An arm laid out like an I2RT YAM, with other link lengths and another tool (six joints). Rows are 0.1 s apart.
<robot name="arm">
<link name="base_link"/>
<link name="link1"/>
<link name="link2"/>
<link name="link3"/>
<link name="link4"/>
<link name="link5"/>
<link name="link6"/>
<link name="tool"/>
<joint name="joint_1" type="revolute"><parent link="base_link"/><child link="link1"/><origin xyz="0.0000 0.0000 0.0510"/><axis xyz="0 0 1"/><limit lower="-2.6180" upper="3.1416"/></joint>
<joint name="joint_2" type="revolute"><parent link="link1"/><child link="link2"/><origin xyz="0.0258 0.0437 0.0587" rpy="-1.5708 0.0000 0.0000"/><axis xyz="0 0 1"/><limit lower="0.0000" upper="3.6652"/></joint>
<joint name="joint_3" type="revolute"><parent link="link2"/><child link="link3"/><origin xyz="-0.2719 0.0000 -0.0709" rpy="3.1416 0.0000 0.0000"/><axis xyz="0 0 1"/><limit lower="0.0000" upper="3.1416"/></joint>
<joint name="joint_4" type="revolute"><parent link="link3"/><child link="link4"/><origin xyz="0.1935 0.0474 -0.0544"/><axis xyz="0 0 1"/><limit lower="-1.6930" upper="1.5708"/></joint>
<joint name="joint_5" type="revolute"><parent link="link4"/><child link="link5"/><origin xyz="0.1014 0.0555 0.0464" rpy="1.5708 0.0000 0.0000"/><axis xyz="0 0 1"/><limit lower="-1.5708" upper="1.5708"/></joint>
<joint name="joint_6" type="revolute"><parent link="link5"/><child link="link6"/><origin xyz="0.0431 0.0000 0.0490" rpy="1.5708 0.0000 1.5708"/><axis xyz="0 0 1"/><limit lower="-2.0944" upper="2.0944"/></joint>
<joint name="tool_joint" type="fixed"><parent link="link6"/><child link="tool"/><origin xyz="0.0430 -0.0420 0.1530" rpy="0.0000 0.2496 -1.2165"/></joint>
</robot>
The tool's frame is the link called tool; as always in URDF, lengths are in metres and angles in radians.
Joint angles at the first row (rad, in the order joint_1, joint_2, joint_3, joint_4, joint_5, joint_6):
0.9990 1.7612 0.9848 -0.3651 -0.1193 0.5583
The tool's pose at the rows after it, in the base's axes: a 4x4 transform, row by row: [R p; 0 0 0 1], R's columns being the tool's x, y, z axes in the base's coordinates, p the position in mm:
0.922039 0.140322 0.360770 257.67; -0.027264 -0.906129 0.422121 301.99; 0.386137 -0.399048 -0.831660 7.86; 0 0 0 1
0.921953 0.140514 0.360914 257.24; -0.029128 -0.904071 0.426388 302.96; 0.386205 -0.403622 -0.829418 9.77; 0 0 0 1
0.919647 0.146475 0.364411 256.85; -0.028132 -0.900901 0.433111 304.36; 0.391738 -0.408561 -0.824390 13.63; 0 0 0 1
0.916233 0.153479 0.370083 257.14; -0.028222 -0.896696 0.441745 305.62; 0.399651 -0.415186 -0.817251 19.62; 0 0 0 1
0.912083 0.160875 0.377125 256.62; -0.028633 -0.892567 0.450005 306.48; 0.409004 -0.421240 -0.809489 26.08; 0 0 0 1
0.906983 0.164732 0.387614 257.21; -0.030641 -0.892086 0.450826 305.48; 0.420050 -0.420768 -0.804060 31.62; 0 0 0 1
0.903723 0.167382 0.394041 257.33; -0.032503 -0.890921 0.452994 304.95; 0.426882 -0.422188 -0.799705 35.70; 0 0 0 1
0.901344 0.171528 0.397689 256.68; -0.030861 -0.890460 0.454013 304.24; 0.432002 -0.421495 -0.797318 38.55; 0 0 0 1
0.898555 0.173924 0.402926 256.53; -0.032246 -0.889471 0.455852 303.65; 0.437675 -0.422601 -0.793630 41.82; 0 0 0 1
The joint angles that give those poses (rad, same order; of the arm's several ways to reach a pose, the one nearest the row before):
0.9996 1.7617 0.9863 -0.3634 -0.1226 0.5572
1.0010 1.7568 0.9879 -0.3651 -0.1244 0.5595
1.0044 1.7467 0.9894 -0.3681 -0.1230 0.5584
1.0063 1.7316 0.9939 -0.3757 -0.1213 0.5555
1.0107 1.7130 0.9955 -0.3833 -0.1170 0.5545
1.0133 1.6970 0.9986 -0.3945 -0.1067 0.5538
1.0151 1.6848 1.0001 -0.4016 -0.1012 0.5537
1.0178 1.6745 1.0002 -0.4088 -0.0968 0.5521
1.0197 1.6638 1.0002 -0.4141 -0.0920 0.5522

